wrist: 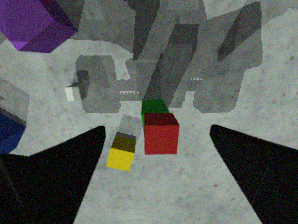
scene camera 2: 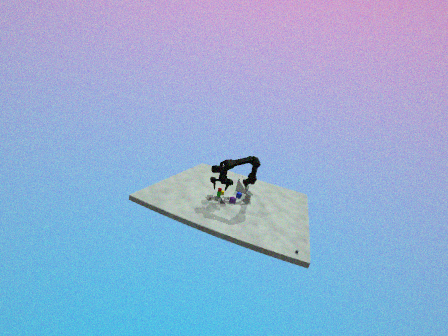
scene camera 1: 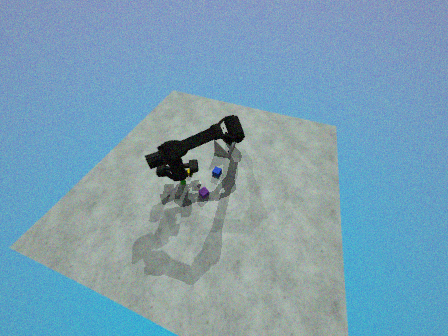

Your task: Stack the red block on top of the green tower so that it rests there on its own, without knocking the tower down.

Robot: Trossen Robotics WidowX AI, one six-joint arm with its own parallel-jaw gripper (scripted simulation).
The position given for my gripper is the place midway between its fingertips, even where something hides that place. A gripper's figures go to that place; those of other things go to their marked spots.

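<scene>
A yellow block [wrist: 122, 151] sits 0.16 m from the lens, while my own gripper [wrist: 158, 130] is 0.11 m from the lens. For a red block [wrist: 161, 130] it is 0.10 m from the lens. As for the red block and the yellow block, their marked spots are 0.08 m apart.
</scene>
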